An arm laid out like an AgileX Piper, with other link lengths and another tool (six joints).
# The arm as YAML. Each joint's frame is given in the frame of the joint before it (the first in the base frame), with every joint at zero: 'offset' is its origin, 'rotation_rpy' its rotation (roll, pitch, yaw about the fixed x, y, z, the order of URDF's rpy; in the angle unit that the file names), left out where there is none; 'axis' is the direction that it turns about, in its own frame. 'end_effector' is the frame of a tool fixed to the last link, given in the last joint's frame.
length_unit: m
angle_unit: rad
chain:
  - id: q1
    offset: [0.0, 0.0, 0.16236]
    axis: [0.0, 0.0, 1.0]
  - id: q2
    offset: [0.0, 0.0, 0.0]
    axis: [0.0, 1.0, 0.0]
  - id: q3
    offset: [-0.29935, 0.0, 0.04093]
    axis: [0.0, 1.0, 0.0]
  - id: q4
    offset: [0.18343, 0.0, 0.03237]
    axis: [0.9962, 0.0, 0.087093]
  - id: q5
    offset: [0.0, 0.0, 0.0]
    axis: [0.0, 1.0, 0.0]
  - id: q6
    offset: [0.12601, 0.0, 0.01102]
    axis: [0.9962, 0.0, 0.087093]
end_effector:
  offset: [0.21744, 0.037, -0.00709]
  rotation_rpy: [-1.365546, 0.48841, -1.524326]
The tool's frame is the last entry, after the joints.
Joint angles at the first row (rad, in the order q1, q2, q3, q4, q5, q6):
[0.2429, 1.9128, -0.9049, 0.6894, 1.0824, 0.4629]
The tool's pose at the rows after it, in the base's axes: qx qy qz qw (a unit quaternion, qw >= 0); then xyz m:
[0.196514, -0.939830, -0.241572, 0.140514, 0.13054, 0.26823, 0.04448]
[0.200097, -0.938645, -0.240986, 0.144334, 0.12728, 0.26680, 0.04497]
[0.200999, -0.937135, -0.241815, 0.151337, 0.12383, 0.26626, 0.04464]
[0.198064, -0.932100, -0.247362, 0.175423, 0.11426, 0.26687, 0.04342]
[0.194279, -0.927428, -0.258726, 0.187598, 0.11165, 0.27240, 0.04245]
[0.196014, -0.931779, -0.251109, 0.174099, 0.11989, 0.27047, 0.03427]
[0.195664, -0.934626, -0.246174, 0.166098, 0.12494, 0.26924, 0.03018]
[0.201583, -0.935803, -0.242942, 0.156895, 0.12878, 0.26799, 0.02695]
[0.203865, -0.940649, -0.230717, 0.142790, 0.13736, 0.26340, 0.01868]
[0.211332, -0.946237, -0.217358, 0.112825, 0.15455, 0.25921, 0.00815]
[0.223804, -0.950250, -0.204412, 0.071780, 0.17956, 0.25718, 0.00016]
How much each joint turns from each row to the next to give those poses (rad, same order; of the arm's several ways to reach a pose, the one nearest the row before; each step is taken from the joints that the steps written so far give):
[0.0000, 0.0000, 0.0009, -0.0012, 0.0025, -0.0084]
[0.0000, 0.0000, 0.0000, -0.0066, 0.0080, -0.0011]
[-0.0001, 0.0077, 0.0000, -0.0020, 0.0078, -0.0011]
[0.0000, 0.0327, 0.0000, 0.0041, 0.0218, -0.0024]
[0.0001, 0.0341, -0.0010, 0.0252, 0.0060, -0.0208]
[-0.0001, 0.0053, 0.0000, -0.0030, -0.0351, -0.0099]
[0.0001, 0.0001, 0.0000, -0.0024, -0.0194, -0.0009]
[0.0000, -0.0001, 0.0000, -0.0026, -0.0168, -0.0141]
[0.0000, 0.0000, 0.0000, -0.0132, -0.0364, -0.0010]
[-0.0022, 0.0000, -0.0010, -0.0050, -0.0611, -0.0253]
[-0.0009, -0.0008, -0.0166, -0.0001, -0.0644, -0.0358]

